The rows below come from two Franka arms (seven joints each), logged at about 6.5 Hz.
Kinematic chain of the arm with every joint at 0, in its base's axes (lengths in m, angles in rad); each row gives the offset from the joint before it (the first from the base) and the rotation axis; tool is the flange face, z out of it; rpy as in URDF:
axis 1: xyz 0 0 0.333 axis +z
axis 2: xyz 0 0 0 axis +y
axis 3: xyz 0 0 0.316 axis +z
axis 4: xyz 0.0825 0 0 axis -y
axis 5: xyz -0.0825 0 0.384 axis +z
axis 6: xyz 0 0 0 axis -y
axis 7: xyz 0.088 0 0 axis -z
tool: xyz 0 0 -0.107 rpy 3.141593 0 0
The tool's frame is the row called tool.
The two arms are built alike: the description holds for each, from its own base.
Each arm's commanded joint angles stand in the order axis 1, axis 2, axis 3, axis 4, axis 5, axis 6, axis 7.
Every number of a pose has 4 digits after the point. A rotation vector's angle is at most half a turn.
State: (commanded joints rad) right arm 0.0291 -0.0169 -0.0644 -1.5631 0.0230 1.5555 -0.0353; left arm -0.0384 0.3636 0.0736 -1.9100 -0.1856 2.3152 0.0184
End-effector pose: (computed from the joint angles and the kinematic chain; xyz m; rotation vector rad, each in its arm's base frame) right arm 0.5477 -0.0172 0.6361 -3.1178 -0.0007 -0.0158; left arm 0.6282 0.0162 0.3112 3.0221 0.2034 0.0708
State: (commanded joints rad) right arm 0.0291 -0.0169 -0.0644 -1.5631 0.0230 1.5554 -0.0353; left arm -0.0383 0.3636 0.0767 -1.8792 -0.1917 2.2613 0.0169
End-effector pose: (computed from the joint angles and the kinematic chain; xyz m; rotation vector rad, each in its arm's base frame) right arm 0.5477 -0.0172 0.6361 -3.1178 -0.0007 -0.0156; left arm 0.6314 0.0164 0.3200 3.0132 0.2067 0.0364
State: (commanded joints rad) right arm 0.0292 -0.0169 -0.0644 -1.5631 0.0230 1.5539 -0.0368; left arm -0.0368 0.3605 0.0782 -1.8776 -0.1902 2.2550 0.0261
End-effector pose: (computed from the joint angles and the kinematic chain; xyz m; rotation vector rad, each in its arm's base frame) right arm 0.5476 -0.0171 0.6360 -3.1178 -0.0032 -0.0133; left arm 0.6312 0.0181 0.3221 3.0149 0.1948 0.0352
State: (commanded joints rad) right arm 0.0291 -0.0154 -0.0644 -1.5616 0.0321 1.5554 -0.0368; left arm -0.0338 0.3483 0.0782 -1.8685 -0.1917 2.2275 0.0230
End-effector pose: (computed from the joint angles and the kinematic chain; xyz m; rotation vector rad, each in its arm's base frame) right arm 0.5482 -0.0162 0.6360 -3.1088 -0.0033 -0.0161; left arm 0.6309 0.0192 0.3314 3.0095 0.2002 0.0259
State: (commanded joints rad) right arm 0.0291 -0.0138 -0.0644 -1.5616 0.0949 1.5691 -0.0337; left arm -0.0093 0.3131 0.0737 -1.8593 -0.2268 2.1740 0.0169
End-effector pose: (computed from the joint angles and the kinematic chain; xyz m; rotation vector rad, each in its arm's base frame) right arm 0.5504 -0.0095 0.6368 -3.0464 0.0007 -0.0374; left arm 0.6272 0.0291 0.3532 2.9666 0.2566 0.0152
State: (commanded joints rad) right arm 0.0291 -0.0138 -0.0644 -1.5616 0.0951 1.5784 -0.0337; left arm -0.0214 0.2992 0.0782 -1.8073 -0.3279 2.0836 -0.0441
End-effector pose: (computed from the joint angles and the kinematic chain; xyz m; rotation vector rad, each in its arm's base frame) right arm 0.5514 -0.0096 0.6376 -3.0463 0.0013 -0.0516; left arm 0.6312 0.0165 0.3790 2.8559 0.3771 -0.0271
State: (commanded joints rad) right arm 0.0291 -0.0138 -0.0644 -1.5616 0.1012 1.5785 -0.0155; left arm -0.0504 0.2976 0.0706 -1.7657 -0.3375 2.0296 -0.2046
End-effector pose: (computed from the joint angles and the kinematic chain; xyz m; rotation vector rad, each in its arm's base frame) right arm 0.5514 -0.0090 0.6377 -3.0398 0.0289 -0.0506; left arm 0.6350 -0.0093 0.3950 2.8145 0.5375 -0.0823
